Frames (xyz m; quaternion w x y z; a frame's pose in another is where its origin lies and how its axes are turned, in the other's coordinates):
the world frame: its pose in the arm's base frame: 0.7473 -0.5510 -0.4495 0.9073 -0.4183 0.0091 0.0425
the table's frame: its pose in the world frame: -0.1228 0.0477 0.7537 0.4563 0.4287 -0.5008 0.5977
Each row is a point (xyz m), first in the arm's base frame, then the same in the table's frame.
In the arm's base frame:
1: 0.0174 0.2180 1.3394
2: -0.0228 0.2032 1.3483
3: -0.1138 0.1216 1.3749
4: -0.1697 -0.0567 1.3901
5: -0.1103 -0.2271 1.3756
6: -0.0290 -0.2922 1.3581
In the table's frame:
1: 1.0174 0.4882 0.9326
2: 1.0203 0.5308 0.9425
3: 0.9922 0.6403 0.9960
4: 0.8722 0.7433 1.0967
5: 0.7139 0.7340 1.1842
6: 0.6326 0.6744 1.2157

